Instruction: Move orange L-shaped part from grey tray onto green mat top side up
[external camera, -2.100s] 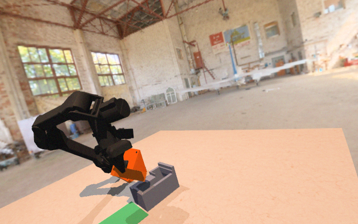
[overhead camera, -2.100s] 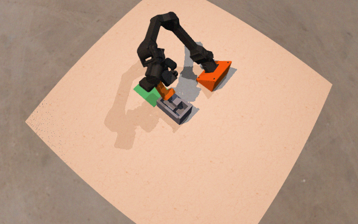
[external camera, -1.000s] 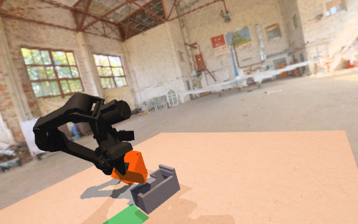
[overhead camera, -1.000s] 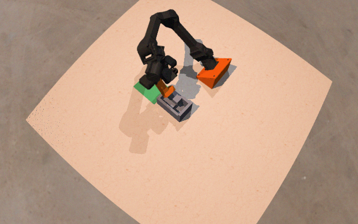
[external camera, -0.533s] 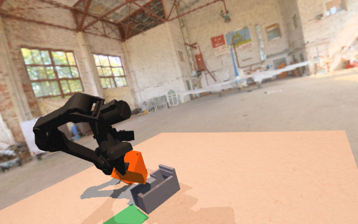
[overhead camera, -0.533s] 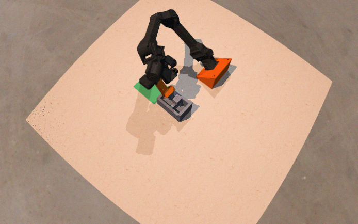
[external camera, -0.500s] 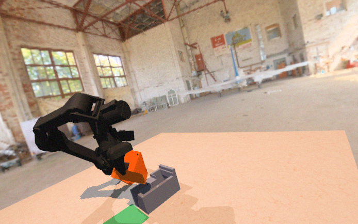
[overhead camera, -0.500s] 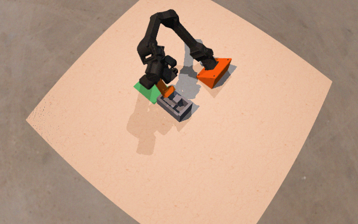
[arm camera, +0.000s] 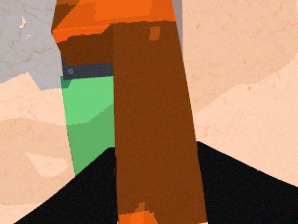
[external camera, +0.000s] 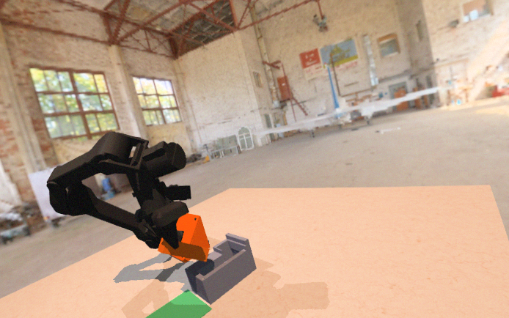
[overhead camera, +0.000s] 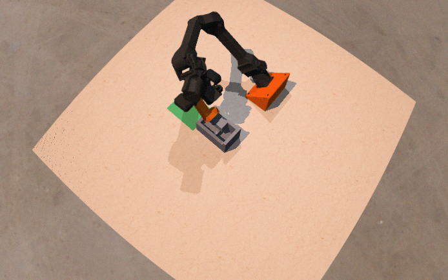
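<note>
Now: gripper tip 10 mm past the orange L-shaped part, 30 mm to the right of it and 30 mm above it. From my gripper tip the other things lie so: green mat: 10 mm behind, 60 mm to the right, 160 mm below.
</note>
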